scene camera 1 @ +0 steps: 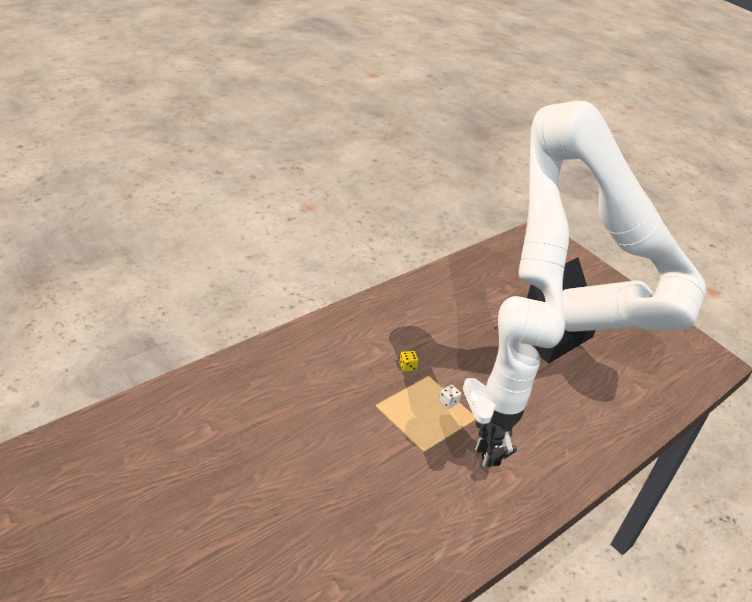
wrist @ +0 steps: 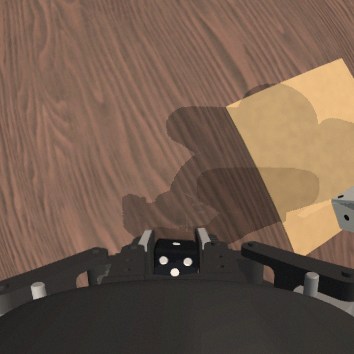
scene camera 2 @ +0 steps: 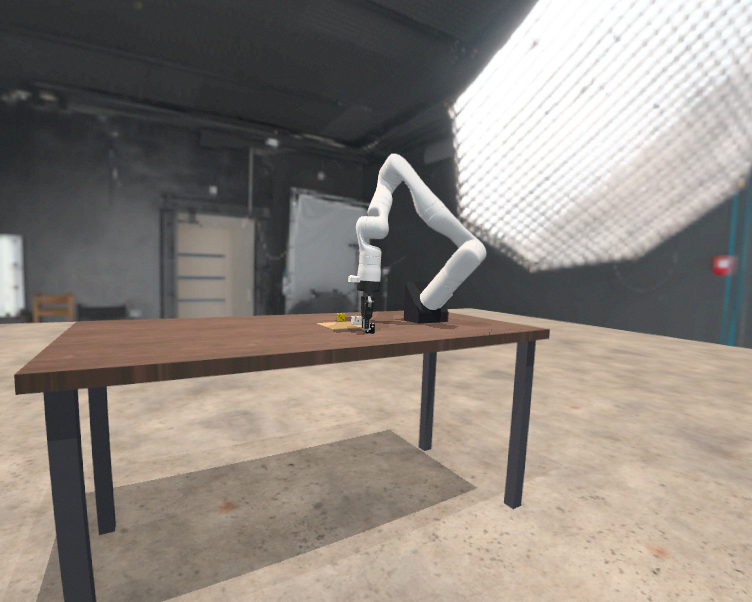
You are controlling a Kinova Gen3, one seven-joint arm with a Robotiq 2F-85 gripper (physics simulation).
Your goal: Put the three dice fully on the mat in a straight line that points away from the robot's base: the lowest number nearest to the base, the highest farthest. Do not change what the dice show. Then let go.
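Seen in the pictures: gripper, between the fingertips: [scene camera 1: 484, 458] [wrist: 174, 241] [scene camera 2: 365, 329]; arm's base, origin of its link: [scene camera 1: 570, 310] [scene camera 2: 429, 300].
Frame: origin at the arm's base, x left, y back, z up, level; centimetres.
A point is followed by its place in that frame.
Note:
My gripper [scene camera 1: 494, 458] {y -36.4, x 19.6, z -7.5 cm} [scene camera 2: 368, 327] {y -36.4, x 19.6, z -7.5 cm} [wrist: 174, 241] {y -36.4, x 19.6, z -7.5 cm} is shut on the black die [wrist: 176, 258] {y -35.8, x 19.6, z -5.6 cm}, low at the near right side of the mat [scene camera 1: 398, 408] {y -43.7, x 1.5, z -8.2 cm} [scene camera 2: 328, 325] {y -44.5, x 5.1, z -8.2 cm} [wrist: 332, 77] {y -45.4, x 1.2, z -8.2 cm}. In the wrist view the die sits between both finger pads. Three white pips show on its upper face; the lower part of that face is hidden. I cannot tell if the die touches the table. The white die [scene camera 1: 449, 396] {y -34.9, x 5.4, z -5.2 cm} [scene camera 2: 355, 320] {y -34.8, x 6.1, z -6.5 cm} [wrist: 346, 214] {y -33.9, x 6.0, z -6.5 cm} stands at the mat's edge nearer the base, seemingly across the edge. The yellow die [scene camera 1: 408, 360] {y -36.5, x -6.8, z -5.6 cm} [scene camera 2: 340, 317] {y -36.2, x -6.5, z -7.0 cm} stands off the mat, beyond its far corner, and appears to show six.
The wooden table [scene camera 1: 250, 451] {y -73.4, x -1.4, z -8.6 cm} [scene camera 2: 188, 345] {y -88.9, x 28.5, z -8.6 cm} bears everything. The black robot base [scene camera 1: 567, 342] {y -2.8, x 4.1, z -4.9 cm} [scene camera 2: 426, 313] {y -3.8, x 4.3, z -4.7 cm} stands to the right of the mat. The white arm reaches over the table from there. The table's near edge lies beyond the gripper in scene camera 1's lower right.

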